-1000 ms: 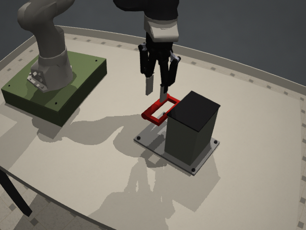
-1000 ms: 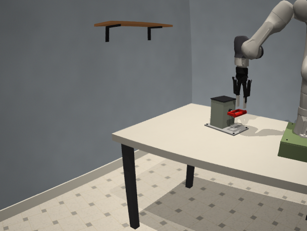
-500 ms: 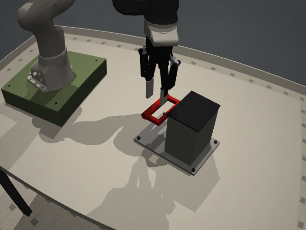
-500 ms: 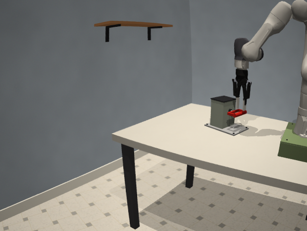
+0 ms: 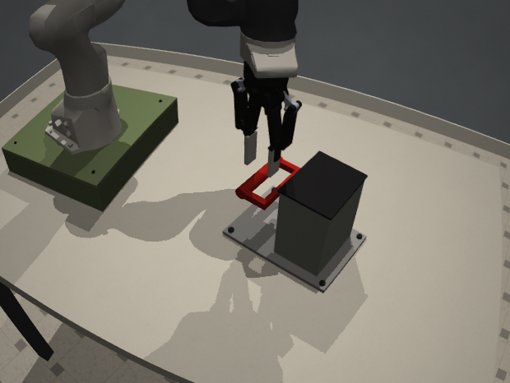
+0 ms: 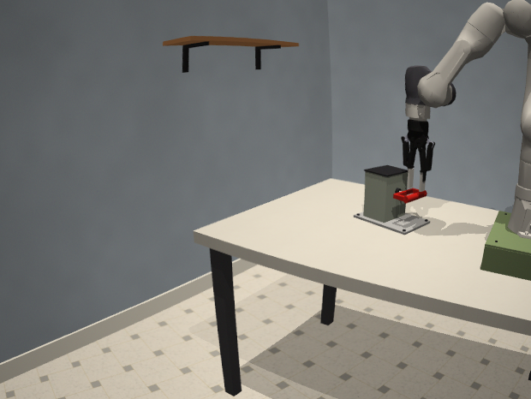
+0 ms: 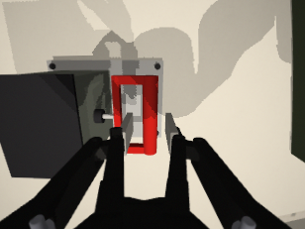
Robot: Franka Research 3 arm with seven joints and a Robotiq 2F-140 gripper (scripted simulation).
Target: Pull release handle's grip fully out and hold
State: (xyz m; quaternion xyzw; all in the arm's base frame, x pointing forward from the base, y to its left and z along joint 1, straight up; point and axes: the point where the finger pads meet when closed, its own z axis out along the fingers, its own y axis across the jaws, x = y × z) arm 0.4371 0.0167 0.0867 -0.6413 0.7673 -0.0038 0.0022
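Now: the grey baseplate 90 mm ahead of my hand, 20 mm to the right of it and 160 mm below it.
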